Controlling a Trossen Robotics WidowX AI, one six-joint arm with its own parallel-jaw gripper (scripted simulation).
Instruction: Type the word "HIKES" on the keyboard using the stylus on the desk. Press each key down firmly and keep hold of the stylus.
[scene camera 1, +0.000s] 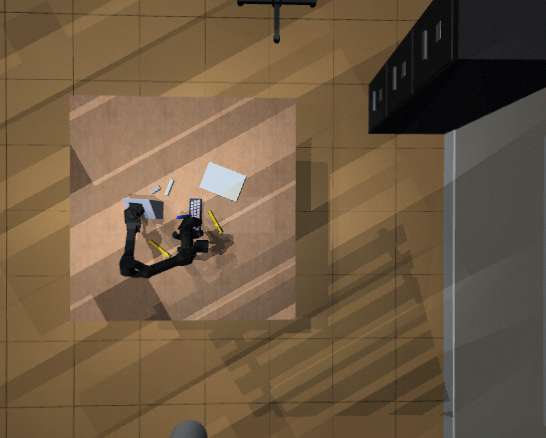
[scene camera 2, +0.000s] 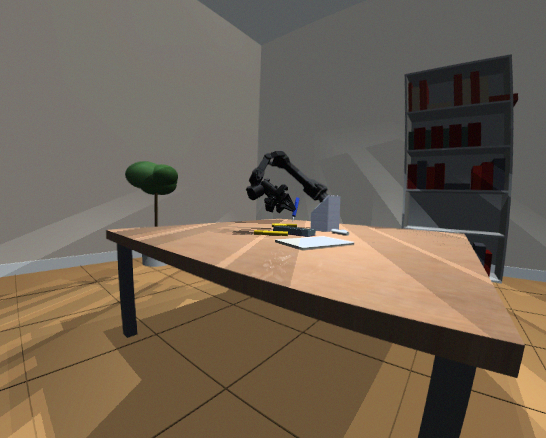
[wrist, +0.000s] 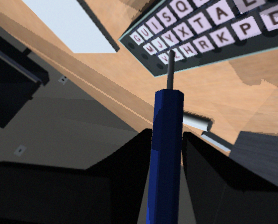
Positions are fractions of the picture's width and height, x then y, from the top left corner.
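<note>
My gripper (wrist: 0.60, 0.61) visible. White paper sheet (scene camera 1: 0.40, 0.41) visible too.
</note>
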